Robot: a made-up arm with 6 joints.
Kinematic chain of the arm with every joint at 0, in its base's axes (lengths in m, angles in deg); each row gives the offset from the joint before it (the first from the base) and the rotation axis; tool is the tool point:
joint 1: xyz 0 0 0.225 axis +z
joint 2: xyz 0 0.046 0 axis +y
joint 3: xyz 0 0 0.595 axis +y
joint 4: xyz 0 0 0.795 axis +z
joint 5: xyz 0 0 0 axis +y
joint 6: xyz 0 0 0.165 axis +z
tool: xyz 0 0 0
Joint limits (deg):
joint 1: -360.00..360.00
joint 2: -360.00..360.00
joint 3: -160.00..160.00
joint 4: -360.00..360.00
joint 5: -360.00..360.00
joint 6: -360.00..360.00
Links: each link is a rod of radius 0.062 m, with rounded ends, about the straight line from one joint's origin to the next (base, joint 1, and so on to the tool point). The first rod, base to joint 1, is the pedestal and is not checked.
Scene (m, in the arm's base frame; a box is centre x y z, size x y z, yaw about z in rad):
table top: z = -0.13
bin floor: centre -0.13 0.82 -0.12 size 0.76 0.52 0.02 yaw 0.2
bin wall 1: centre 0.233 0.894 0 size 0.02 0.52 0.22 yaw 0.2
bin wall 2: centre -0.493 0.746 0 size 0.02 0.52 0.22 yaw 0.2
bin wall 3: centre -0.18 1.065 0 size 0.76 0.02 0.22 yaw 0.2
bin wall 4: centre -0.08 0.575 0 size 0.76 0.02 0.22 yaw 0.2
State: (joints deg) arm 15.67 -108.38 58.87 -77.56 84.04 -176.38
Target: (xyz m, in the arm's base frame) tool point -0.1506 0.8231 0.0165
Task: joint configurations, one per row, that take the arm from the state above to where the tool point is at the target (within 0.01 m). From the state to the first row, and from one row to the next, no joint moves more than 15 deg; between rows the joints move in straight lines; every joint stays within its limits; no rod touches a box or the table.
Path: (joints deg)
1: 24.64 -94.47 63.90 -76.13 81.03 -176.38
2: 33.61 -80.57 68.92 -74.70 78.02 -176.38
3: 42.58 -66.66 73.95 -73.28 75.01 -176.38
4: 51.56 -52.75 78.97 -71.85 72.00 -176.38
5: 60.53 -38.85 84.00 -70.42 68.99 -176.38
6: 69.50 -24.94 89.02 -68.99 65.98 -176.38
7: 78.47 -11.03 94.05 -67.56 62.97 -176.38
8: 87.44 2.87 99.07 -66.13 59.97 -176.38
9: 96.41 16.78 104.10 -64.71 56.96 -176.38
10: 105.38 30.69 109.12 -63.28 53.95 -176.38

